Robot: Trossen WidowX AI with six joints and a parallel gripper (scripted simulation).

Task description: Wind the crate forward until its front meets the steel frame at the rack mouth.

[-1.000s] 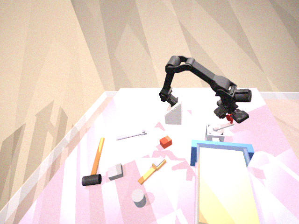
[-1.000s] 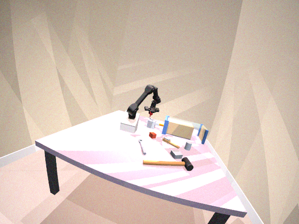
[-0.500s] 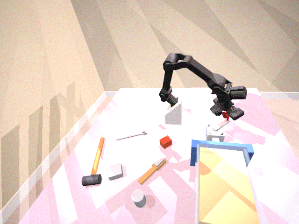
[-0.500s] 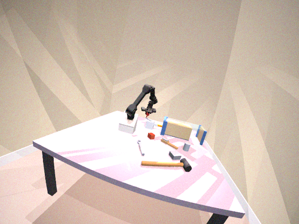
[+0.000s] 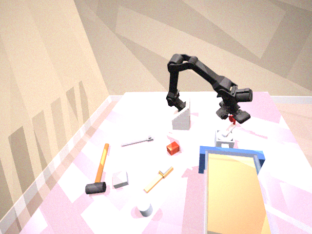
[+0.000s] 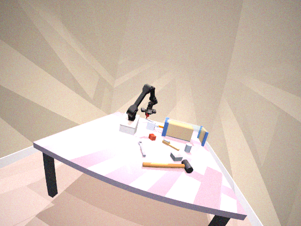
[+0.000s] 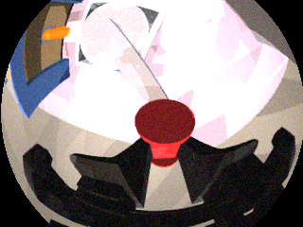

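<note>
Now: gripper tip 4 cm to the left of the crank handle, 4 cm short of it and 3 cm above it. From my gripper tip the other things lie so: grey winch (10 cm below, 8 cm to the right, 7 cm ahead); frame (25 cm ahead, 8 cm to the right, 3 cm below); red knob (1 cm to the right, 1 cm ahead).
</note>
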